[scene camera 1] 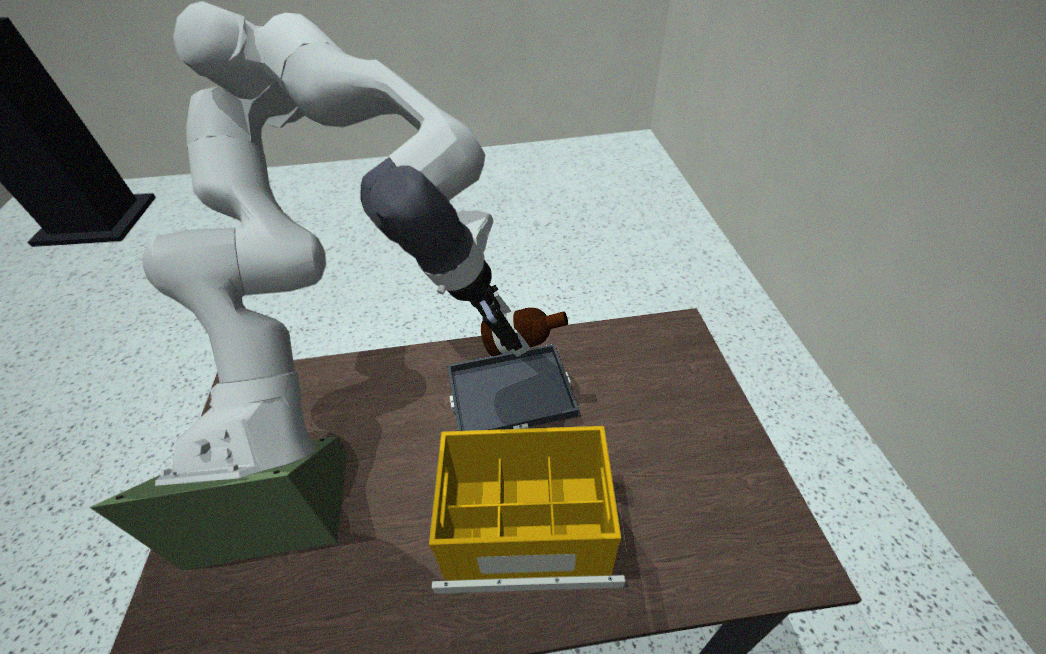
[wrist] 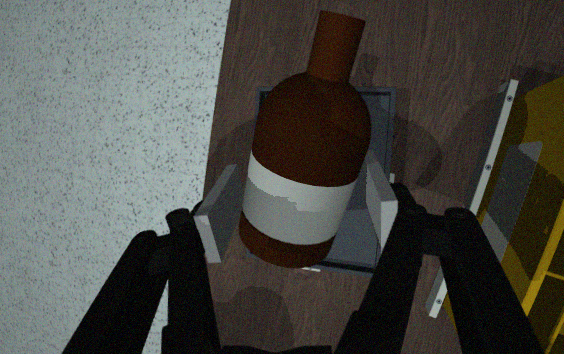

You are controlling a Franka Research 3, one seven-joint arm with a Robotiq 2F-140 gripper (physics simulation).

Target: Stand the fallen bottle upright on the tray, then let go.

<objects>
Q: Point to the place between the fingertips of my gripper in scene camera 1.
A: At 513, 332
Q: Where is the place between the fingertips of my gripper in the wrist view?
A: At 300, 177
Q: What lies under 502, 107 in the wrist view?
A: A pale rail.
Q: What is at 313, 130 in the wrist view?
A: A brown bottle.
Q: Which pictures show the brown bottle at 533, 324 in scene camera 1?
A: Scene camera 1 and the wrist view: all of them.
</objects>
